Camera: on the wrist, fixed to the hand. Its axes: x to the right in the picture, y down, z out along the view.
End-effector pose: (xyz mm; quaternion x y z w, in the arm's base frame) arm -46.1 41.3 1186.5 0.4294 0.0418 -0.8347 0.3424
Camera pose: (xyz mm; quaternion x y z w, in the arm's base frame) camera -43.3 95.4 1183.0 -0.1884 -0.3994 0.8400 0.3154
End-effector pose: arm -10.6 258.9 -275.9 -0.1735 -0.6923 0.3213 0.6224
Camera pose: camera 23.5 217.2 -269.5 0.3308 -0.6670 -0.2815 0.6053
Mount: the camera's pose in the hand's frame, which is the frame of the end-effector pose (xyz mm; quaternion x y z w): -27.5 -40.3 -23.8 -0.0983 -0.0535 -0.7144 0.6907
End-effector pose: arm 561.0 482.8 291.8 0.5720 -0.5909 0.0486 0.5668
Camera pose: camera 596.9 502.9 256.4 0.7641 -0.0346 -0.4601 0.4508
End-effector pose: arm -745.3 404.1 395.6 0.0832 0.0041 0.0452 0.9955
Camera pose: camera -769.5 366.0 365.5 -0.0409 0.0046 -0.6840 0.7283
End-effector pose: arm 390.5 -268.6 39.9 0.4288 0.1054 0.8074 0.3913
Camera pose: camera 402.8 -257.5 -11.8 0.2256 0.2788 0.2656 0.8949
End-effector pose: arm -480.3 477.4 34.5 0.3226 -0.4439 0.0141 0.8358
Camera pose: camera -467.0 465.9 -16.9 0.4586 -0.1222 -0.6483 0.5954
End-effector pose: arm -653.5 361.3 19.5 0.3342 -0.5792 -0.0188 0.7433
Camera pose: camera -627.3 352.8 -27.2 0.5705 -0.1992 -0.6188 0.5018
